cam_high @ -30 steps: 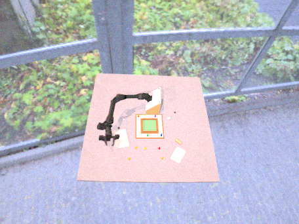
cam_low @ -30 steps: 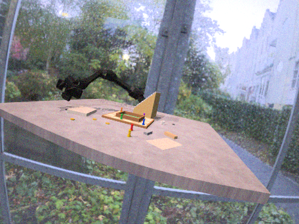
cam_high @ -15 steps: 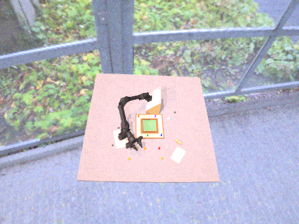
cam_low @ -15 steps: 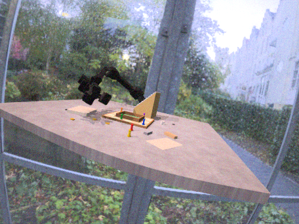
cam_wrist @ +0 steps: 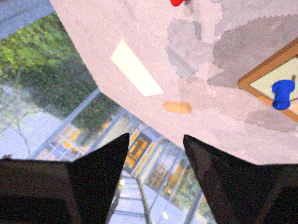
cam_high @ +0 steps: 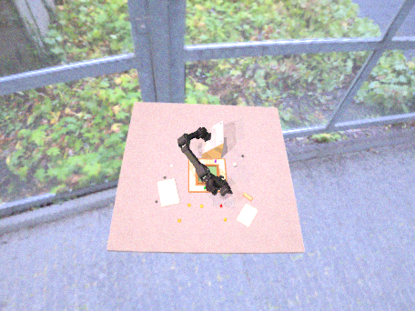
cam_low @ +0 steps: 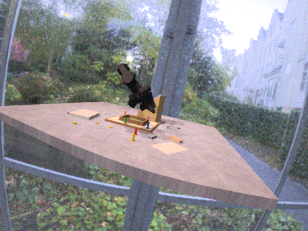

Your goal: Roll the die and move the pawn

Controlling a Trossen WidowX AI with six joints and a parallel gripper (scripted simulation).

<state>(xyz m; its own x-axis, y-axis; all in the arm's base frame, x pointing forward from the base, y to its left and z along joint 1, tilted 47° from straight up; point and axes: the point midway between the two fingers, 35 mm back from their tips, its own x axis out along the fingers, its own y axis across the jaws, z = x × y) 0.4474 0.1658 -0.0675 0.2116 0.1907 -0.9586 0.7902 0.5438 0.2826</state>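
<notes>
Now: gripper tip 290 mm past the white die, 30 mm to the right of it and 120 mm above it. Round my gripper tip: blue pawn: 80 mm behind, 40 mm to the right, 100 mm below; then grey block: 30 mm ahead, 20 mm to the left, 120 mm below; then red pawn: 60 mm ahead, 60 mm to the right, 110 mm below.
</notes>
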